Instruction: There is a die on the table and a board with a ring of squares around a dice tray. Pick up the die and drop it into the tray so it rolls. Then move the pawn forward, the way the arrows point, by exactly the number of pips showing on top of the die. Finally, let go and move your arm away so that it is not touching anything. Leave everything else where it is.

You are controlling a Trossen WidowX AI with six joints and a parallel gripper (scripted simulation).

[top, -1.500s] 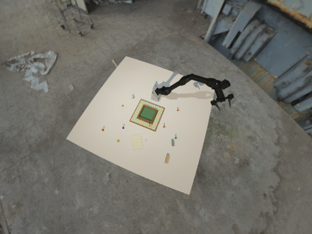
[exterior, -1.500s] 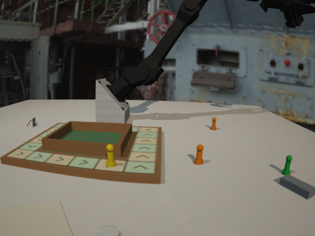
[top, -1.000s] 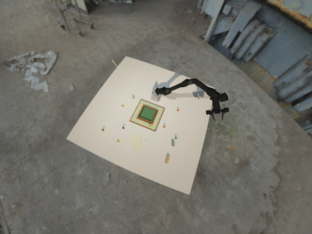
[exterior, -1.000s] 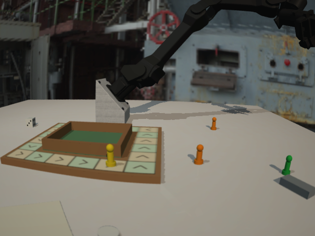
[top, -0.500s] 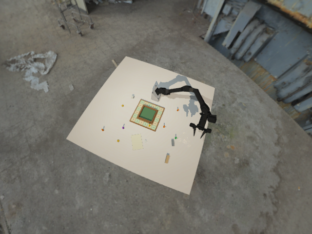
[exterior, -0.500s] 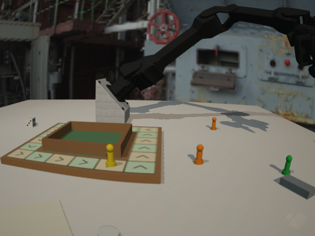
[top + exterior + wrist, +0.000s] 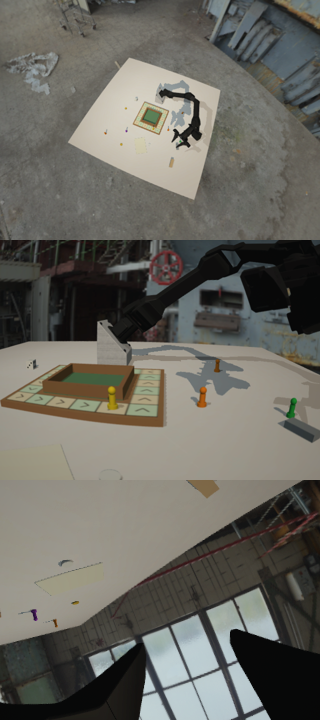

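The white die lies 580 mm to the right of my gripper tip, 290 mm behind it and 170 mm below it. From my gripper tip the other things lie so: grey block: 180 mm below, 60 mm behind, 50 mm to the left; then green pawn: 170 mm below, 120 mm behind, 50 mm to the left; then yellow pawn: 240 mm to the right, 160 mm below, 90 mm behind.
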